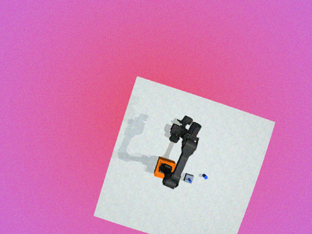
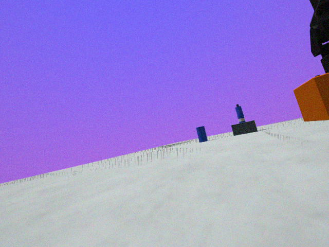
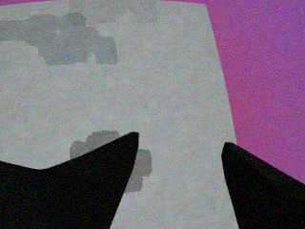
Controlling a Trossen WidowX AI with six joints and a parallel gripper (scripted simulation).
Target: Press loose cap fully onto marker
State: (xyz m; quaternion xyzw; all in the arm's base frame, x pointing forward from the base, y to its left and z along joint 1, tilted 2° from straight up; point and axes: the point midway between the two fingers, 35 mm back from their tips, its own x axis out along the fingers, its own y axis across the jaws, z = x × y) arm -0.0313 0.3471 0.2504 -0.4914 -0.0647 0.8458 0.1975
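Right now my gripper tip is 41 cm short of the blue cap, 37 cm to the left of it and 28 cm above it. Round my gripper tip: grey holder block (42 cm to the right, 29 cm below, 29 cm ahead).
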